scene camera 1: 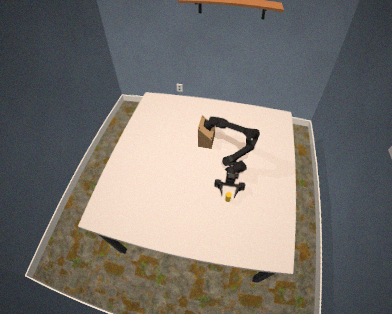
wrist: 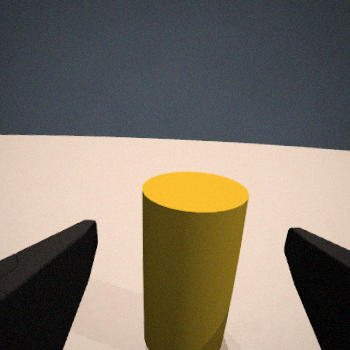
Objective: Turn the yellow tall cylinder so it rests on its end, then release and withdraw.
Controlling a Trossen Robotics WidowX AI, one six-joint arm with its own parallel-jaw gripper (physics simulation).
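The yellow cylinder (scene camera 1: 228, 197) (wrist: 192, 265) stands upright on its end on the white table, with its bright round top facing up. Its lower end is cut off at the bottom edge of the wrist view. My gripper (scene camera 1: 230, 194) (wrist: 193, 236) is open, with one finger on each side of the cylinder. In the wrist view a gap shows between each finger and the cylinder, so neither fingertip touches it.
The white table (scene camera 1: 165, 200) (wrist: 50, 175) extends around the cylinder, its far edge crossing the wrist view. A brown wedge-shaped block (scene camera 1: 205, 137) stands at the arm's base. An orange shelf (scene camera 1: 230, 5) hangs on the blue wall behind.
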